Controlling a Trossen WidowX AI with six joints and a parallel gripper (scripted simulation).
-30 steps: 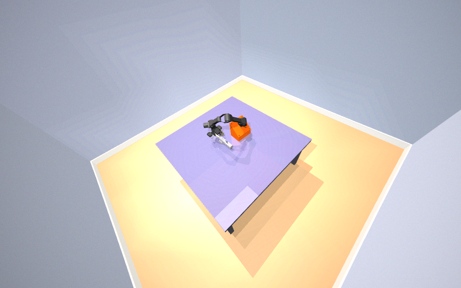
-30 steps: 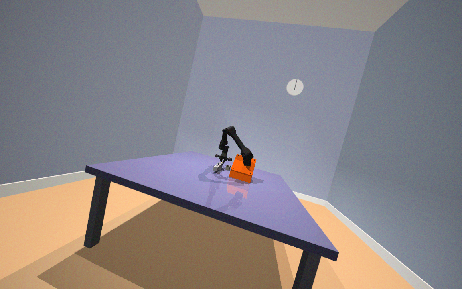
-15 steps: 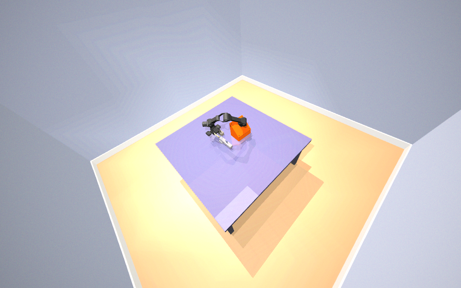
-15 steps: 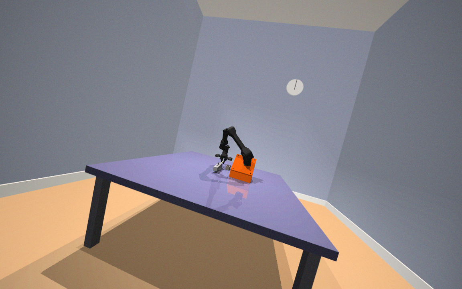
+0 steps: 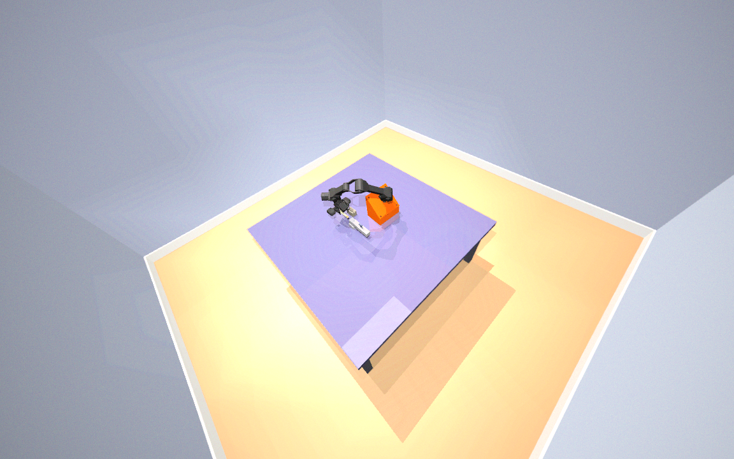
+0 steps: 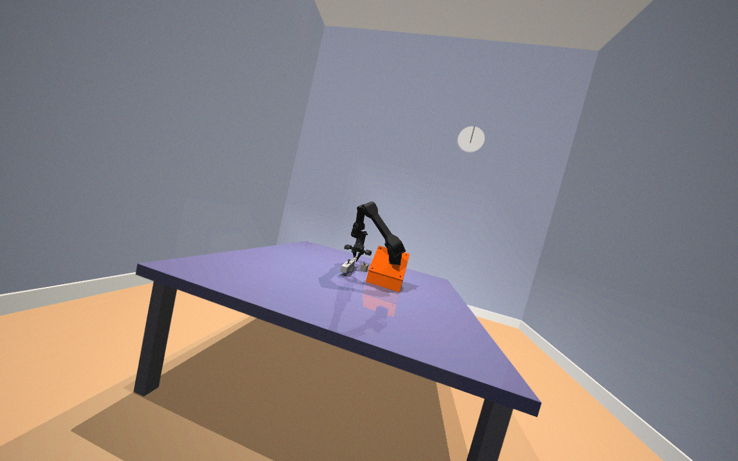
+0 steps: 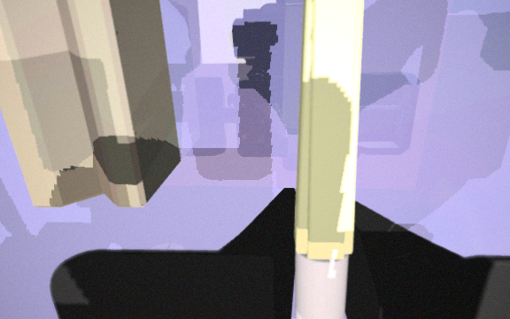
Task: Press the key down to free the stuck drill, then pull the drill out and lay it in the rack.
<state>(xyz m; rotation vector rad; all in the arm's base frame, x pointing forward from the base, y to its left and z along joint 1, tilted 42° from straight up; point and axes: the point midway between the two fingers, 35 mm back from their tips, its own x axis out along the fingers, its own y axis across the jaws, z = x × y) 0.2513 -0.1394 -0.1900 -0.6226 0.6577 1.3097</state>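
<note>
My gripper tip is 70 mm past the rack, 40 mm to the right of it and 10 mm above it. From my gripper tip the other things lie so: drill: 40 mm to the left, 30 mm above.
</note>
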